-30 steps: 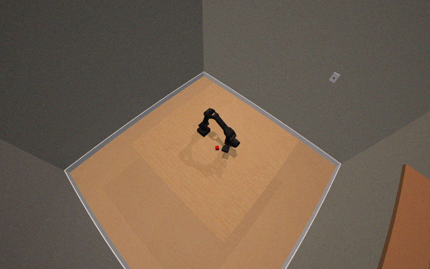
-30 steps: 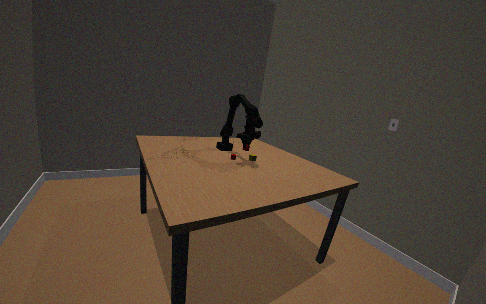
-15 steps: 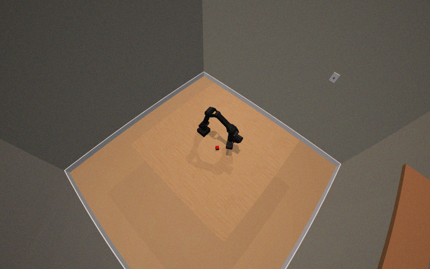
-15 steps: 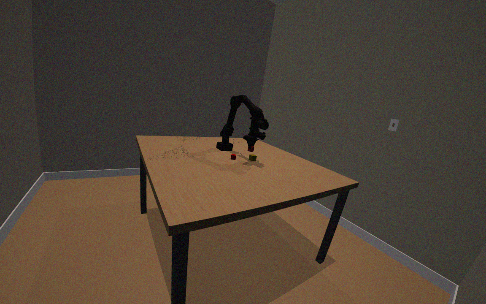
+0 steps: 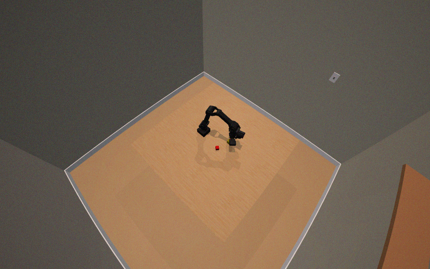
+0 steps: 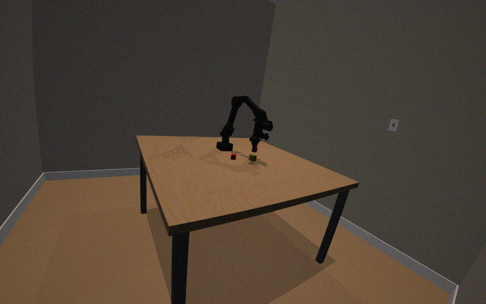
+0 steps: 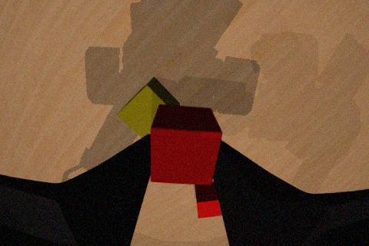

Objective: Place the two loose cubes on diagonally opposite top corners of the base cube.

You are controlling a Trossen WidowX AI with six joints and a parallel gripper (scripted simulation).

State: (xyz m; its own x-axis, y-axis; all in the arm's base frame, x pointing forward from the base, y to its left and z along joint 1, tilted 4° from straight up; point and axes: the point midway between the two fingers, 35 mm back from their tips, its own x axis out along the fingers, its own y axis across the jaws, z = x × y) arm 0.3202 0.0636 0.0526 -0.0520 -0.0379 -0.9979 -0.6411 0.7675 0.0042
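The yellow cube is 30 mm behind my gripper tip, 20 mm to the left of it and 70 mm below it.
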